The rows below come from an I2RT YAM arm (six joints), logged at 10 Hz.
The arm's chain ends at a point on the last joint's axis. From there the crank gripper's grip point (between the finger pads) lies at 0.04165 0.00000 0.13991 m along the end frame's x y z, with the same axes.
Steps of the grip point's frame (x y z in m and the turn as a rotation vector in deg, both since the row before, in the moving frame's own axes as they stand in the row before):
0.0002, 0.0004, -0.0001, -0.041, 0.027, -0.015
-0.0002, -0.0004, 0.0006, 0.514, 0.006, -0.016
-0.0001, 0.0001, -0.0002, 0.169, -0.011, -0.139
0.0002, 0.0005, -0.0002, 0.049, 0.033, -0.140
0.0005, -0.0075, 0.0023, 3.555, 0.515, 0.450
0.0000, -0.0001, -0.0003, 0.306, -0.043, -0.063
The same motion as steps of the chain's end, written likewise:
0.0001, 0.0003, -0.0001, -0.041, 0.027, -0.015
-0.0002, 0.0009, 0.0006, 0.514, 0.006, -0.016
-0.0001, 0.0006, -0.0002, 0.169, -0.011, -0.139
0.0001, 0.0007, -0.0002, 0.049, 0.033, -0.140
-0.0008, 0.0008, 0.0029, 3.555, 0.515, 0.450
0.0001, 0.0007, -0.0003, 0.306, -0.043, -0.063

